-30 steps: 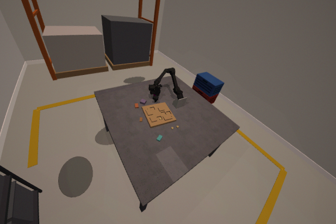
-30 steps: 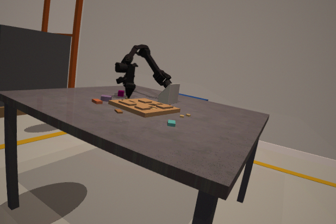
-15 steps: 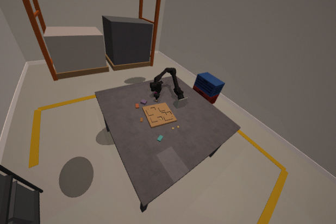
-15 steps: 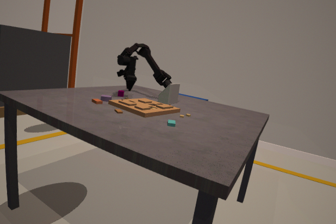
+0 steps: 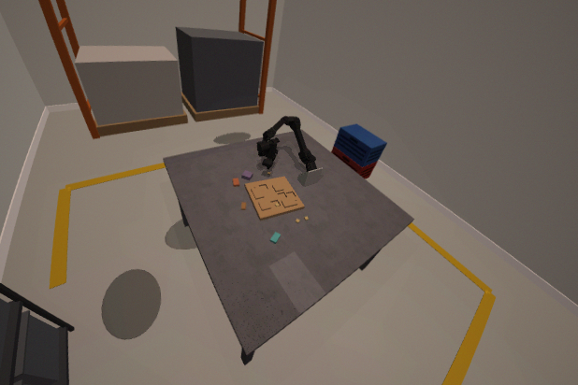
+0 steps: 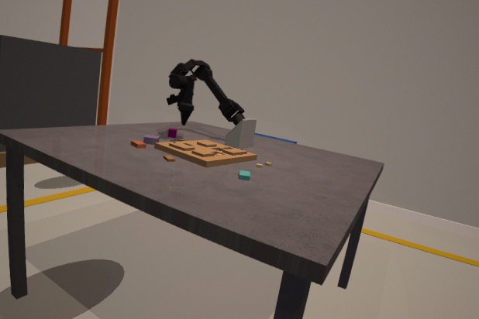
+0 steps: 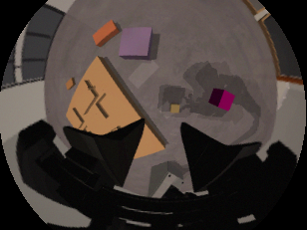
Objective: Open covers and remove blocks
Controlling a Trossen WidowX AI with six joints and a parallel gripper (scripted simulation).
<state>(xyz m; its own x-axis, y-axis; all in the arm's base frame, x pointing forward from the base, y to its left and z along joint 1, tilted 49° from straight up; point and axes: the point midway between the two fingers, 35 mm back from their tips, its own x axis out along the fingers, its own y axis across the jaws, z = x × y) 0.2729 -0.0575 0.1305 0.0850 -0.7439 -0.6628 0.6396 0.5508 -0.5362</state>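
Now: gripper tip 22 cm to the right of the tan puzzle board, 6 cm short of it and 6 cm above it. Round my gripper tip: purple block 14 cm ahead, 7 cm below, 4 cm to the right; then magenta block 13 cm to the right, 7 cm below, 6 cm behind; then orange block 23 cm ahead, 8 cm below.
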